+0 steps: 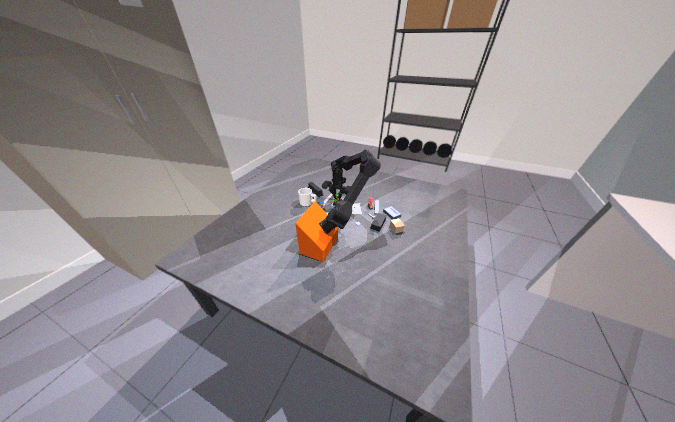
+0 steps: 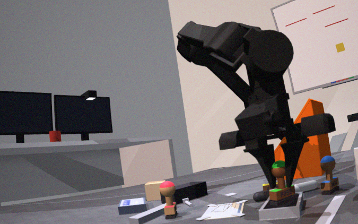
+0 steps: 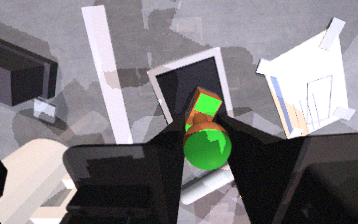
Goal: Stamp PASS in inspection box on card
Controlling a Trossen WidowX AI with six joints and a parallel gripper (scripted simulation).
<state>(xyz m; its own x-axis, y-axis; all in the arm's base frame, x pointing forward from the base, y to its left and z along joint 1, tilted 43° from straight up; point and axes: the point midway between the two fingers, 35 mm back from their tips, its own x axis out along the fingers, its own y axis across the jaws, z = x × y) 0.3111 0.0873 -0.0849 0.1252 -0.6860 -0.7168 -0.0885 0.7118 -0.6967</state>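
The green-topped pass stamp is right at my gripper tip. Also, from my gripper tip: blue-topped stamp (100 mm behind, 50 mm to the left, 20 mm below); then white marker (80 mm behind, 50 mm to the right, 30 mm below); then ink pad (30 mm below).
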